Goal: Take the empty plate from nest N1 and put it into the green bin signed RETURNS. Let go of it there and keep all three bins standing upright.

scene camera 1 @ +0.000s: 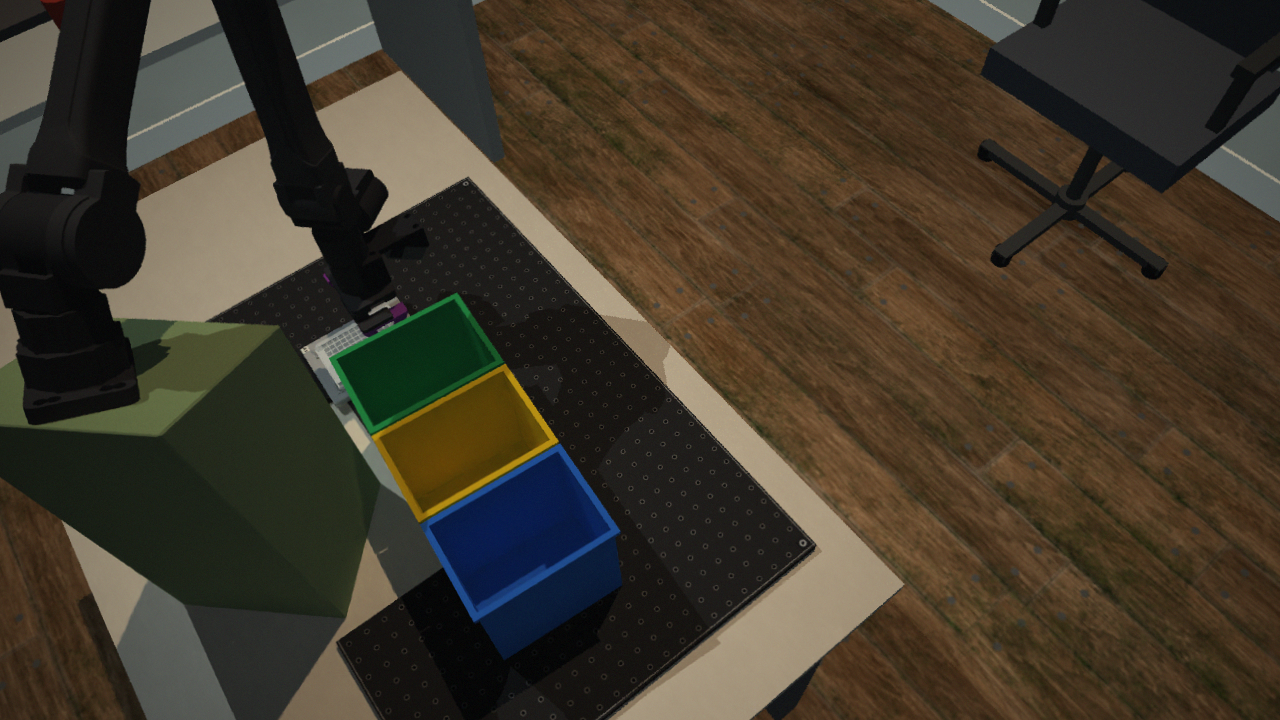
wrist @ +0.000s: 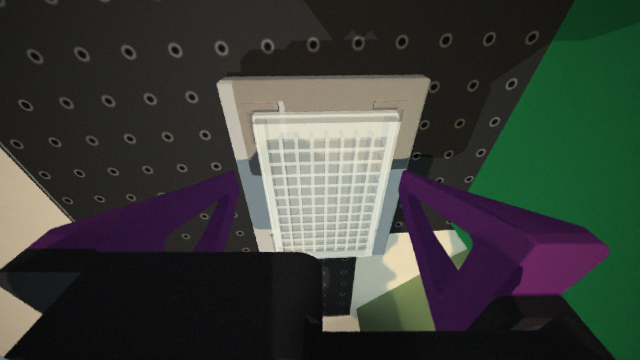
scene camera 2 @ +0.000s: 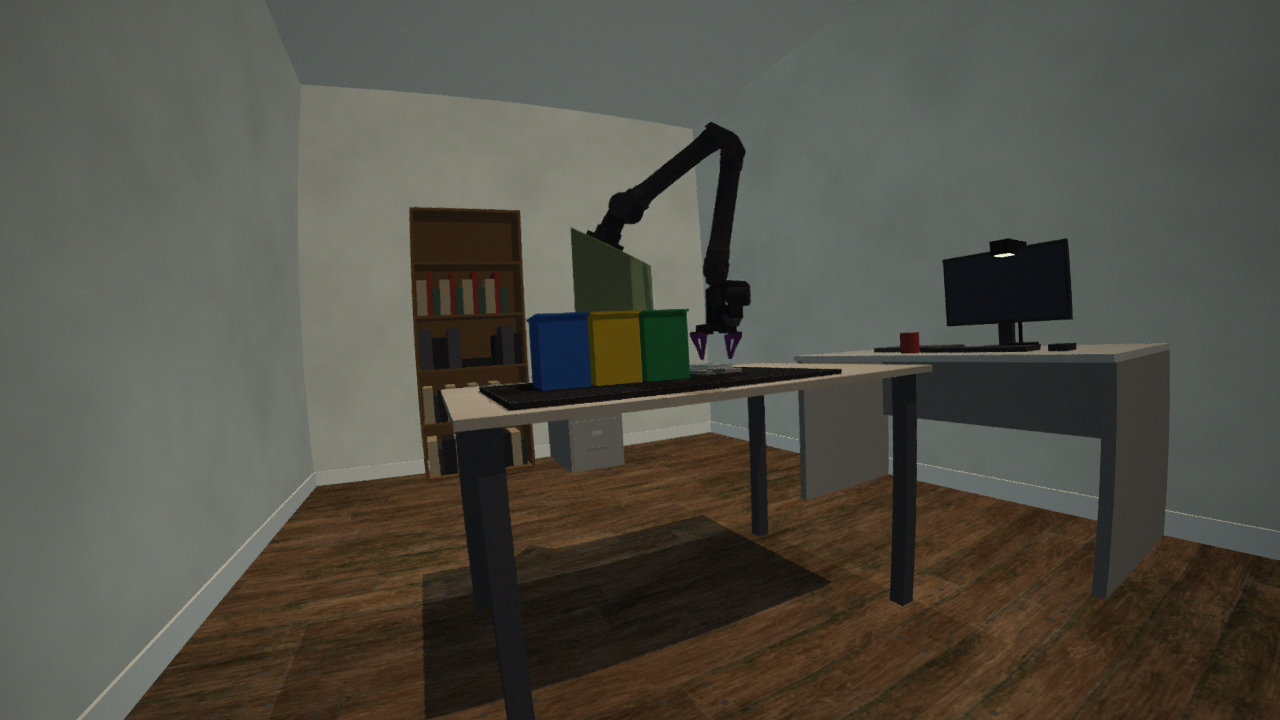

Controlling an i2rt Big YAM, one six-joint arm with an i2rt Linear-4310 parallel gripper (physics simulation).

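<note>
The clear gridded plate (scene camera 1: 342, 342) (wrist: 325, 190) lies flat in the pale nest (wrist: 325, 91) on the black pegboard. My gripper (scene camera 2: 716, 356) (wrist: 318, 180) is open, its purple fingers wide apart and pointing down. The wrist view shows one finger to each side of the plate; scene camera 2 shows the tips a little above it. The green bin (scene camera 1: 420, 367) (scene camera 2: 665, 344) (wrist: 590, 150) stands upright close beside the nest. Its RETURNS sign and the nest's label do not show. In scene camera 1 the arm and bin hide part of the plate.
The yellow bin (scene camera 1: 465, 452) (scene camera 2: 615, 349) and blue bin (scene camera 1: 559, 586) (scene camera 2: 560, 351) stand upright in a row beyond the green one. The green arm pedestal (scene camera 1: 259, 501) (scene camera 2: 604, 277) stands beside the row. A desk (scene camera 2: 1136, 447) with a monitor (scene camera 2: 1006, 286) is further off.
</note>
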